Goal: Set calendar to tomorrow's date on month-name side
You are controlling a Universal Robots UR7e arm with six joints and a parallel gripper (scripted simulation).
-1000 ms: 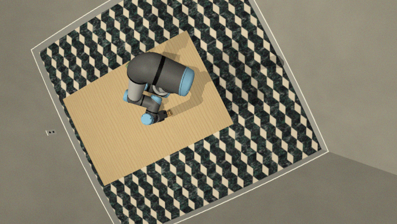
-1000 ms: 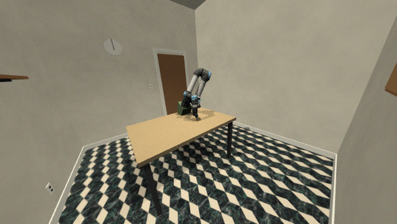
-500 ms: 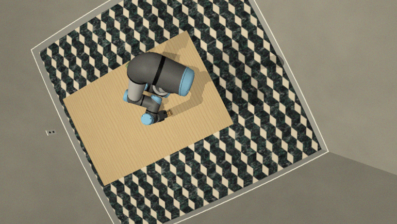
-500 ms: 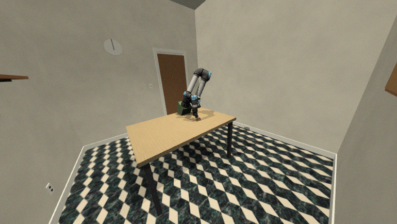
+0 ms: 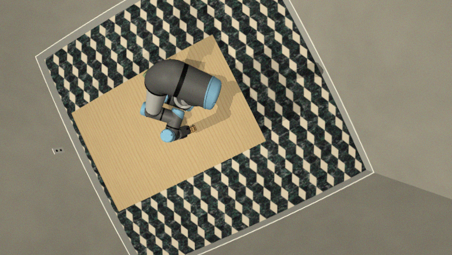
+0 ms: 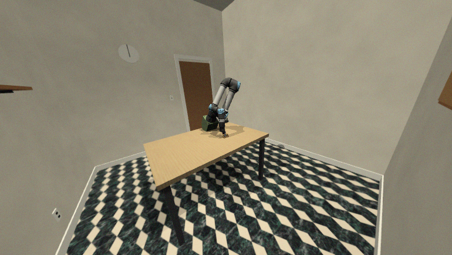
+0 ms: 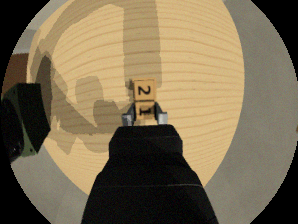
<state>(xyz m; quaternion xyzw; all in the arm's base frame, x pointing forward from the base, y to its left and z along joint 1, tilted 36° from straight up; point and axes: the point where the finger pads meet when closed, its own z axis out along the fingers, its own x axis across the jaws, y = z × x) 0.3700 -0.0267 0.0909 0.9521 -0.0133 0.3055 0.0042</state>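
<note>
The wooden cube lies 10 mm below my hand. Round my hand: wooden tray 20 mm to the left, 30 mm below.
</note>
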